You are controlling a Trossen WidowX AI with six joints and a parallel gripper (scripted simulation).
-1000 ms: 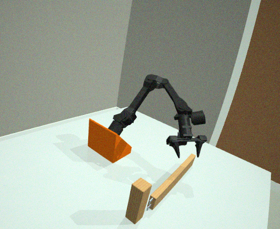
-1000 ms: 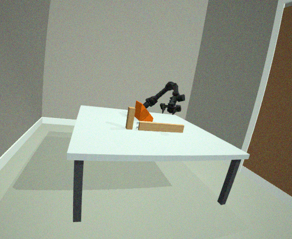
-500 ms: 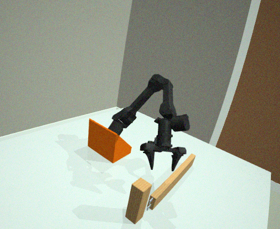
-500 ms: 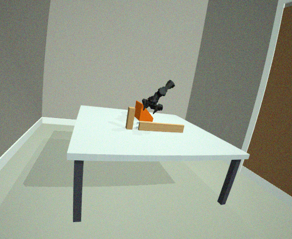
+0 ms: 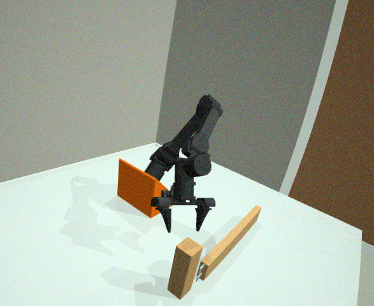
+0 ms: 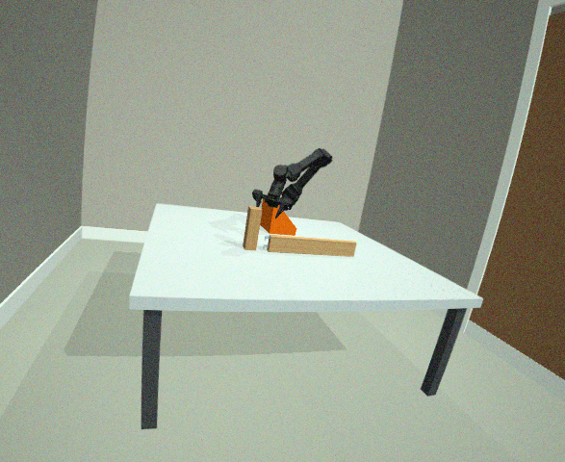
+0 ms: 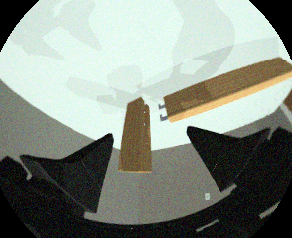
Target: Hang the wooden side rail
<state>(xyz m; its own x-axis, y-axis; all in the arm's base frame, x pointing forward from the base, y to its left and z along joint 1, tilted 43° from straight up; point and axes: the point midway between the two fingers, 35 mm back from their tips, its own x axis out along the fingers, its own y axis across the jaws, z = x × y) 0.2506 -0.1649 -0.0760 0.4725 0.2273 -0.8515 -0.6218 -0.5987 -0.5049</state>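
The wooden headboard post lies 8 cm to the right of my gripper tip, 6 cm ahead of it and 5 cm below it.
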